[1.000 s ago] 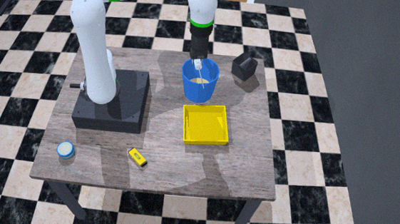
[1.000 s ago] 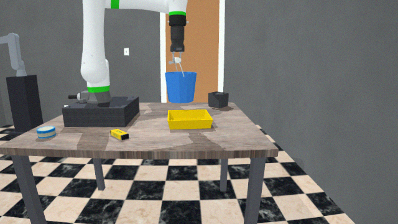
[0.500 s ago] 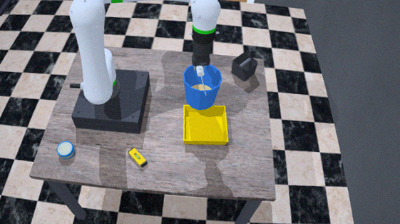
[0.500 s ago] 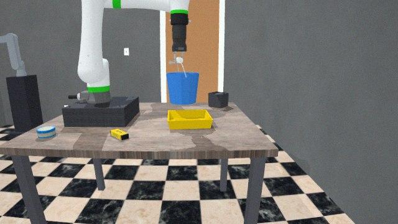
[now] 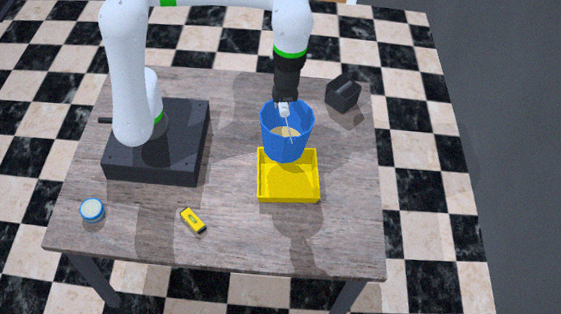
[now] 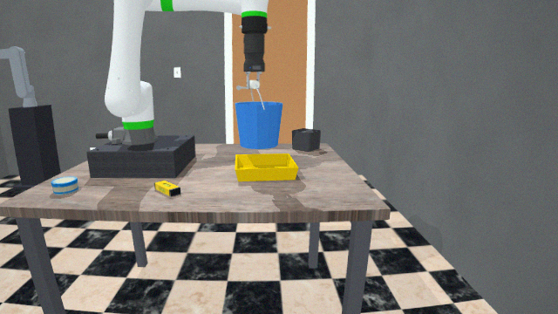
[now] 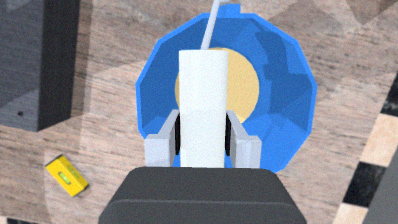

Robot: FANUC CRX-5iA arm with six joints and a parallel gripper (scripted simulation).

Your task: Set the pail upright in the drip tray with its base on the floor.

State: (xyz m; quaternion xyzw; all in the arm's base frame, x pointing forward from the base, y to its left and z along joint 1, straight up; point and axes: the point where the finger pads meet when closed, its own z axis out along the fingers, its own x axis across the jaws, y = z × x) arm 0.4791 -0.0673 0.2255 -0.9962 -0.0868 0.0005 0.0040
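Right now the blue pail is 10 mm ahead of my hand and 100 mm below it. Round my hand: yellow drip tray: 40 mm ahead, 70 mm to the right, 310 mm below; blue-and-white round tin: 630 mm behind, 270 mm to the right, 310 mm below; pail handle: 10 mm ahead, 30 mm below.
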